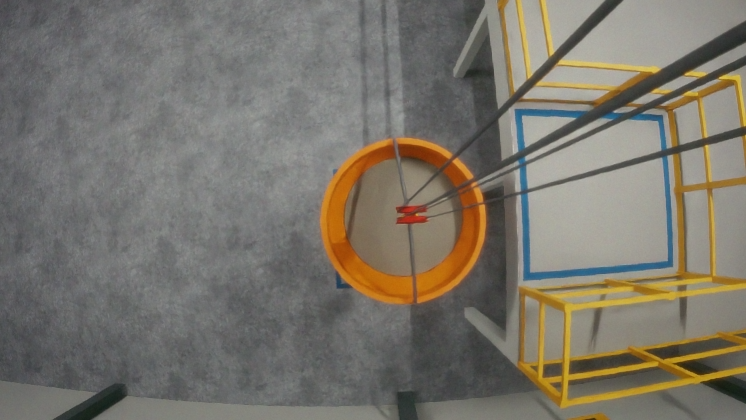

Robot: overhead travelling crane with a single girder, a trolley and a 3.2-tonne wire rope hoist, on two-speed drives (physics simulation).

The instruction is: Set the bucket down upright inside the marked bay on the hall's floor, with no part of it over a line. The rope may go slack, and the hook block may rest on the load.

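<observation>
The orange bucket [334,208] hangs upright, open side up, and hides most of the floor bay. Its grey bail runs across the rim to the red hook block [411,214], which shows over the bucket's inside, a little right of the middle. My hook carries the bucket by the bail, and the ropes run taut to the upper right. Of the blue marked bay [341,285] on the floor, a lower left corner and a bit of the upper left show past the bucket's left rim. The bay's right side and the gap under the bucket are hidden.
A raised pale platform [595,198] with a blue square [526,229] and yellow railings [566,354] stands right of the bucket. Its pale legs [472,44] spread toward the bucket's side. A wall with dark posts [407,404] runs along the bottom.
</observation>
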